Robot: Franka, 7 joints.
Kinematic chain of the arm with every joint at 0, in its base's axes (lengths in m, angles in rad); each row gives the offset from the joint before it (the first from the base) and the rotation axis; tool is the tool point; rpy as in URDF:
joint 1: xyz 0 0 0.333 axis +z
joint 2: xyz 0 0 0 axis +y
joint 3: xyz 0 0 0.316 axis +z
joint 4: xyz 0.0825 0 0 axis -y
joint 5: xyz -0.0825 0 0.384 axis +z
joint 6: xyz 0 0 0 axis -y
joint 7: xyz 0.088 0 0 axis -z
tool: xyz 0 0 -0.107 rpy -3.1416 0 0
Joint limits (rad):
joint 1: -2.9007..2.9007
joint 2: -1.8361..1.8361
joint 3: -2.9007..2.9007
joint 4: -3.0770..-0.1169
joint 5: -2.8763..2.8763
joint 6: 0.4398..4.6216
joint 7: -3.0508..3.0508
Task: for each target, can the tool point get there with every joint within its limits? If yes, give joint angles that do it. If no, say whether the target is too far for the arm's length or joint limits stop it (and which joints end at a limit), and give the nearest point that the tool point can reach.
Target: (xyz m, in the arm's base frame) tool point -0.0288 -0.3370 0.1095
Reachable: yes | joints 0.0173 -1.4329 -1.8651 -2.7151 -2.0779 1.0764 1.5885
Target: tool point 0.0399 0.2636 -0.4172
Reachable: no: joint limits stop it (at a limit: joint 2) | nearest point 0.0401 0.2652 -0.3606 | short by 0.057 m
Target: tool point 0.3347 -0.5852 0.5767
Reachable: yes | joints -1.3822 1.0171 1.6048 -0.5015 -1.3672 0.8122 0.6391
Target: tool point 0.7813 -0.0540 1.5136
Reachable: no: too far | nearest point 0.4731 -0.0327 1.0479 | short by 0.559 m
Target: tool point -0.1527 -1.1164 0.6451
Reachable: no: too far | nearest point -0.1120 -0.8191 0.5620 | short by 0.311 m
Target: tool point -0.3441 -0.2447 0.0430
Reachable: yes | joints 2.3135 1.4552 1.0071 -2.2917 2.3168 2.6984 -1.5175
